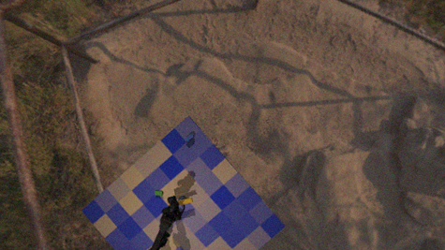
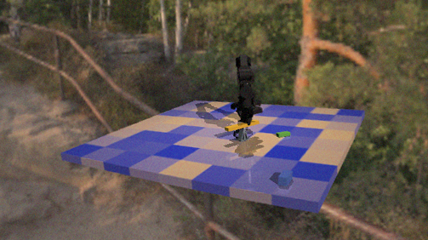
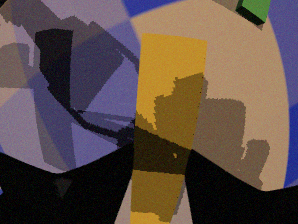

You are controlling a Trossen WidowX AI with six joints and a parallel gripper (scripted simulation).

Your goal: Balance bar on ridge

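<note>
Right now the yellow bar is 20 mm ahead of my gripper tip and 10 mm to the right of it. From my gripper tip the other things lie so: blue cube (430 mm ahead, 350 mm to the left, 60 mm below); then green block (160 mm to the left, 100 mm behind, 60 mm below).
</note>
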